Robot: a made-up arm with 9 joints. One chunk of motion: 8 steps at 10 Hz.
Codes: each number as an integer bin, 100 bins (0 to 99) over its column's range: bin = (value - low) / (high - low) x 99, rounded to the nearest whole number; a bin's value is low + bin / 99 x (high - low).
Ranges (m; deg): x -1.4..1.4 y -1.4..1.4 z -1.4..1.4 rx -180..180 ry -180..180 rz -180..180
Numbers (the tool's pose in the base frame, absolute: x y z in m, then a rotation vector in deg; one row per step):
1: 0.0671 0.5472 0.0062 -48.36 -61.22 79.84
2: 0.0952 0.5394 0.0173 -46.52 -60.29 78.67
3: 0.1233 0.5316 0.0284 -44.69 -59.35 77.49
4: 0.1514 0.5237 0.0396 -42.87 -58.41 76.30
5: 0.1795 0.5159 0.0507 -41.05 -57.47 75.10
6: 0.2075 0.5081 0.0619 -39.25 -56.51 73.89
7: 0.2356 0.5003 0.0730 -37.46 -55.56 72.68
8: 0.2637 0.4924 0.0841 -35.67 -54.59 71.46
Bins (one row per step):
1: 52 69 50 36 33 71
2: 53 69 50 37 33 71
3: 54 68 51 37 33 71
4: 55 68 51 38 33 70
5: 56 68 51 38 34 70
6: 57 67 52 39 34 70
7: 58 67 52 39 34 69
8: 59 67 52 40 34 69

